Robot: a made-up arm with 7 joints.
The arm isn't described. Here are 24 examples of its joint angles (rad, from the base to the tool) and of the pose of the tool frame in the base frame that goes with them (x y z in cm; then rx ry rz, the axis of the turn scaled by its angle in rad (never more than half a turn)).
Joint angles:
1: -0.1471 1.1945 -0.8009 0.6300 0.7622 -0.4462 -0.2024
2: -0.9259 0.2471 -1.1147 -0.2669 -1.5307 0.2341 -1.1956
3: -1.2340 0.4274 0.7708 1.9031 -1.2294 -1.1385 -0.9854
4: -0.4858 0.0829 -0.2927 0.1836 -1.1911 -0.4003 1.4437
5: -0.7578 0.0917 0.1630 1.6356 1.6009 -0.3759 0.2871
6: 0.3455 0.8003 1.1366 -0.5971 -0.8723 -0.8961 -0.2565
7: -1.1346 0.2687 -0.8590 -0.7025 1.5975 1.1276 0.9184
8: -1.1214 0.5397 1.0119 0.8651 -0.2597 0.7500 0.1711
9: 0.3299 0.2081 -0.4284 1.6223 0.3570 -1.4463 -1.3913
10: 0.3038 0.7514 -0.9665 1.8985 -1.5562 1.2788 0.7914
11: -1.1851 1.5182 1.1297 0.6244 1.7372 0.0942 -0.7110
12: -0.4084 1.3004 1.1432 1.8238 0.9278 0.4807 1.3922
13: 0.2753 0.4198 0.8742 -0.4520 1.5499 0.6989 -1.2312
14: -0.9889 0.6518 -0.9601 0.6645 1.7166 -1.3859 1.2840
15: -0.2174 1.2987 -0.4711 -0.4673 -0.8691 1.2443 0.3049
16: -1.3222 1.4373 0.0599 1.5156 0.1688 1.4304 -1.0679
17: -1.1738 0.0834 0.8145 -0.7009 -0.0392 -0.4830 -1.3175
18: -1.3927 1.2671 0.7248 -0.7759 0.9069 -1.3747 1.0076
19: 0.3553 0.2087 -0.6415 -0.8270 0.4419 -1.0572 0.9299
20: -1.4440 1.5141 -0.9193 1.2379 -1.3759 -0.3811 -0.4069
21: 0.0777 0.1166 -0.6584 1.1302 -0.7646 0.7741 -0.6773
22: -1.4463 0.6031 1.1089 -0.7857 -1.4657 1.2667 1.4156
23: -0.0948 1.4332 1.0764 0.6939 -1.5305 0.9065 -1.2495
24: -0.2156 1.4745 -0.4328 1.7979 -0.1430 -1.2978 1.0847
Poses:
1: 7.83 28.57 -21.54 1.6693 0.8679 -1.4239
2: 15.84 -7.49 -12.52 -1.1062 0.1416 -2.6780
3: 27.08 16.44 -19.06 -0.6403 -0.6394 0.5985
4: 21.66 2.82 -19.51 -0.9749 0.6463 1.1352
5: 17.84 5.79 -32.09 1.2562 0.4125 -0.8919
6: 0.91 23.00 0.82 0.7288 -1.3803 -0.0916
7: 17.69 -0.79 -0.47 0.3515 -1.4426 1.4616
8: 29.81 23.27 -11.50 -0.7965 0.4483 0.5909
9: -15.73 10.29 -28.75 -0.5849 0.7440 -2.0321
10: -18.82 28.02 -15.64 -0.6046 -2.0994 -1.3557
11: 4.91 35.54 15.01 1.0536 0.7130 1.4409
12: 2.44 38.62 -12.80 1.6508 1.2406 2.0955
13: 0.72 25.35 -9.46 1.0288 1.5786 0.6688
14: 24.05 11.14 -20.17 0.8803 -1.2499 -1.5470
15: 11.83 19.82 -13.92 0.8944 1.2715 -0.1863
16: 12.83 36.47 0.28 -0.8874 1.0545 0.5451
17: 16.05 12.34 2.31 1.1645 -1.5621 -0.2187
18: 8.50 13.37 10.13 -1.0305 2.1634 0.0439
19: -0.79 2.77 -10.83 -0.6321 -1.1193 0.2337
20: 19.51 35.69 8.68 0.3790 -0.4374 0.4305
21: -9.22 6.43 -34.23 -1.0012 2.1488 -0.4433
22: 14.17 15.13 8.75 -0.7866 -0.7755 0.5749
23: 10.19 36.71 3.17 -0.5692 -0.3622 -0.7496
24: 4.21 39.10 -3.29 1.7116 -0.3017 0.8680
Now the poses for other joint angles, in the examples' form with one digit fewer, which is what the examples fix.
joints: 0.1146 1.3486 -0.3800 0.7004 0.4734 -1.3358 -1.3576
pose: 5.5 30.1 -14.6 0.929 1.141 -2.467
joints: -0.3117 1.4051 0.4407 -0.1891 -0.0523 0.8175 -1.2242
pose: 16.9 27.1 4.2 0.837 0.743 -0.403
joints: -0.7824 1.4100 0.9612 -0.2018 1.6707 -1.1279 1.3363
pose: 12.0 23.7 12.4 -2.028 2.008 -0.351
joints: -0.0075 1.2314 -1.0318 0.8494 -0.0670 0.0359 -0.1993
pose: 1.0 34.1 -20.3 1.296 1.693 -0.618
